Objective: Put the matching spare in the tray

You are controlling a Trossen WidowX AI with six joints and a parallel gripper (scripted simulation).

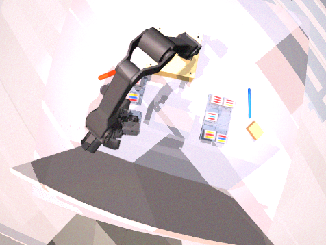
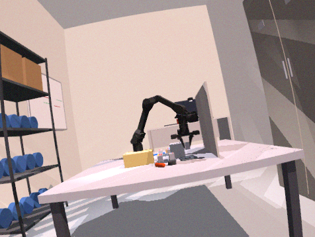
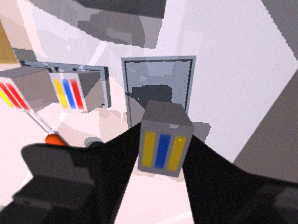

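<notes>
The blue-grey tray is 10 mm behind my gripper tip and 70 mm below it. Round my gripper tip: grey spare (20 mm above); then dark round puck (100 mm behind, 140 mm to the right, 60 mm below); then white upright panel (150 mm ahead, 200 mm to the left, 150 mm above).
</notes>
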